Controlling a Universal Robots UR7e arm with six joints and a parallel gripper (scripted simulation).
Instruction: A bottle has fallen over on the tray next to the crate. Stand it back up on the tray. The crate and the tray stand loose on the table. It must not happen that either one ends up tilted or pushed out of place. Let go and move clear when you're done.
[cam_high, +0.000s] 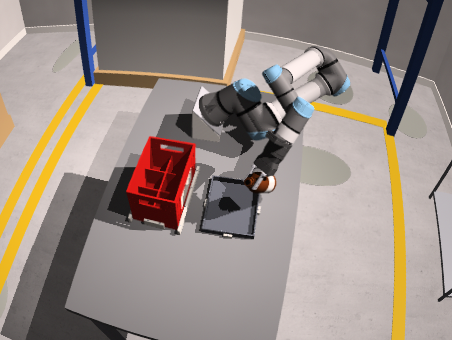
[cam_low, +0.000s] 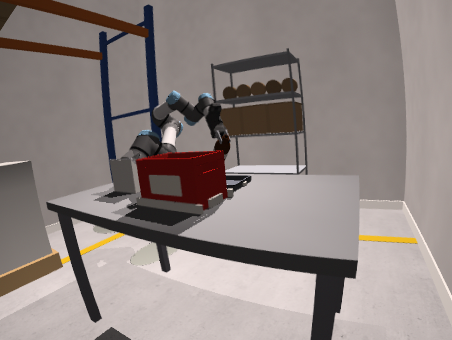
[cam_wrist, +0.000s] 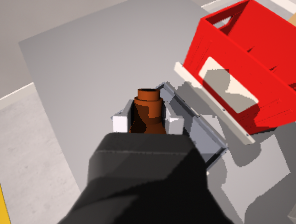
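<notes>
Now: hand 2 cm past the bottle, 2 cm to the right of it and 4 cm above it. The rest, counted from my hand: tray (2 cm behind, 5 cm to the right, 19 cm below); then red crate (5 cm behind, 32 cm to the right, 12 cm below).
</notes>
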